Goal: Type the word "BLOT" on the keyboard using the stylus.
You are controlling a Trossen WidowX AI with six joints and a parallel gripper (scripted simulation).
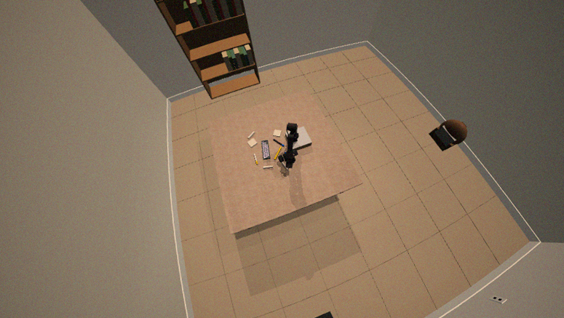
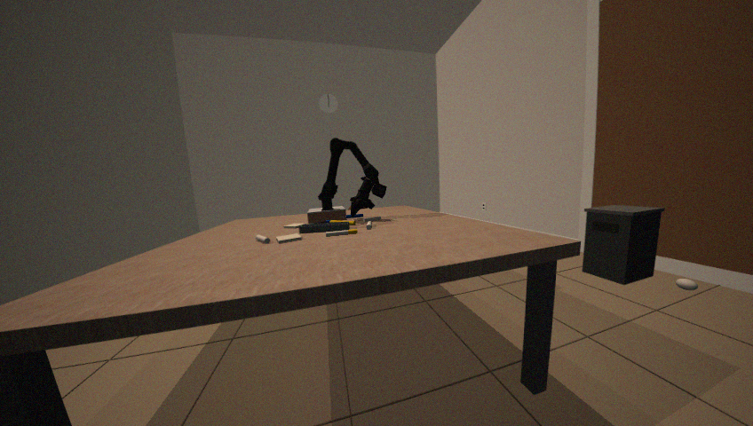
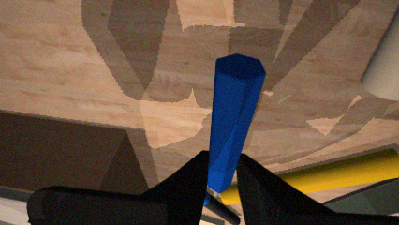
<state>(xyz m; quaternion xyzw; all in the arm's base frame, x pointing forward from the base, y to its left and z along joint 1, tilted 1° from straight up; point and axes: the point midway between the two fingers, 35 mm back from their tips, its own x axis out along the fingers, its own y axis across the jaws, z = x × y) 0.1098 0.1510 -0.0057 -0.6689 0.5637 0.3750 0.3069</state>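
My gripper tip is now 20 mm to the left of the blue stylus. The rest, counted from my gripper tip: yellow pen (80 mm ahead, 50 mm to the right, 20 mm below); cream pad (310 mm ahead, 250 mm to the right, 20 mm below).
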